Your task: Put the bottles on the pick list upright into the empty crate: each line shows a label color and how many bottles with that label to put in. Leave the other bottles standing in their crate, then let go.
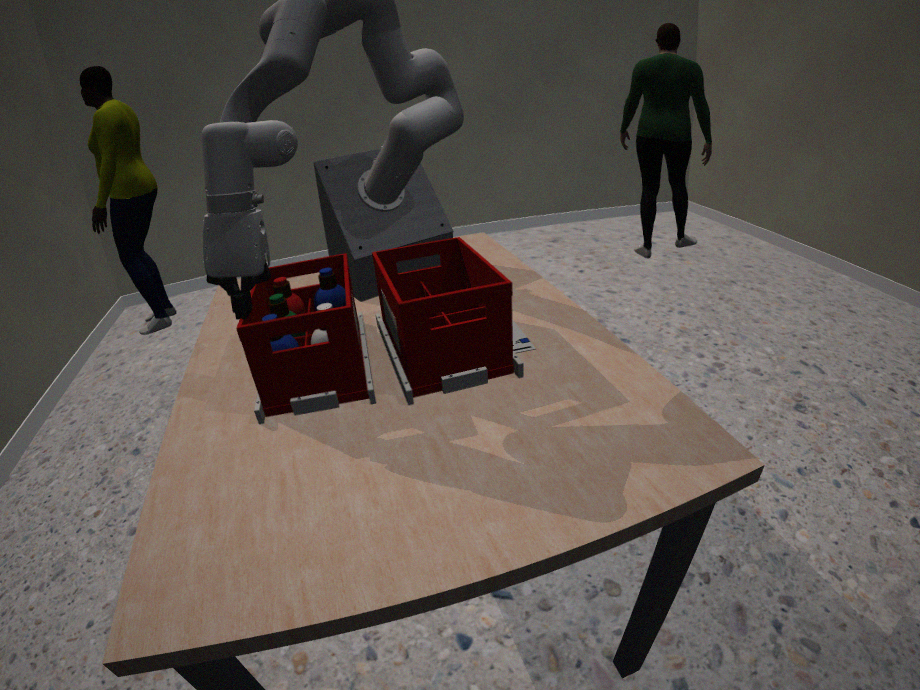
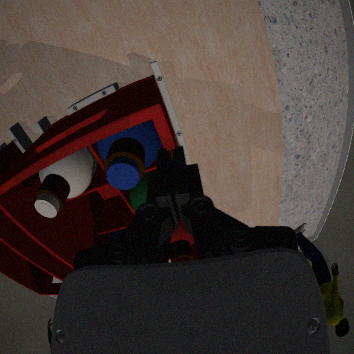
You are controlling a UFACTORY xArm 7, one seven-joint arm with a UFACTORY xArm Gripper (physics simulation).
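Places are measured from the arm's base along level axes (x ahead, y left, z up), in millimetres.
Where they show: gripper, fingertip midpoint: [image 1: 243, 316] [image 2: 174, 163]; arm's base, link origin: [image 1: 380, 190].
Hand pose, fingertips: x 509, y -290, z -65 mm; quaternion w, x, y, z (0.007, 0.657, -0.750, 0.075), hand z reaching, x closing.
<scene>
Each offset is from my fingertips to the top centre of the thing. Level surfaces: height alone.
The left red crate @[dx -94, dy +89, dz +1 mm] [image 1: 312, 380] [image 2: 159, 119] holds upright bottles: a blue one @[dx -3, dy +42, dz -11 mm] [image 1: 283, 343] [image 2: 123, 175] at the front outer corner, a white one @[dx -5, dy +136, dz -11 mm] [image 1: 319, 337] [image 2: 74, 172] beside it, a green one @[dx -91, dy +45, dz -11 mm] [image 1: 277, 301] [image 2: 138, 196] behind the blue one, a red one @[dx -179, dy +44, dz -11 mm] [image 1: 292, 301] [image 2: 182, 234], and another blue one @[dx -184, dy +138, dz -11 mm] [image 1: 328, 294] at the back. My gripper [image 1: 240, 304] [image 2: 174, 163] is shut, its fingertips together at the crate's outer side wall; no bottle shows between them. The right red crate @[dx -76, dy +337, dz +1 mm] [image 1: 453, 352] shows dividers and no bottles. The pick list @[dx -88, dy +480, dz -173 mm] [image 1: 524, 345] is mostly hidden behind it; its lines are unreadable.
Grey metal stops @[dx +49, dy +88, dz -144 mm] [image 1: 315, 402] @[dx +67, dy +346, dz -144 mm] [image 1: 464, 378] line the crates on the wooden table @[dz -174 mm] [image 1: 312, 519]. The arm's grey base [image 1: 349, 200] stands behind them. One person in yellow [image 1: 122, 148] and one in green [image 1: 665, 96] stand on the floor beyond the table.
</scene>
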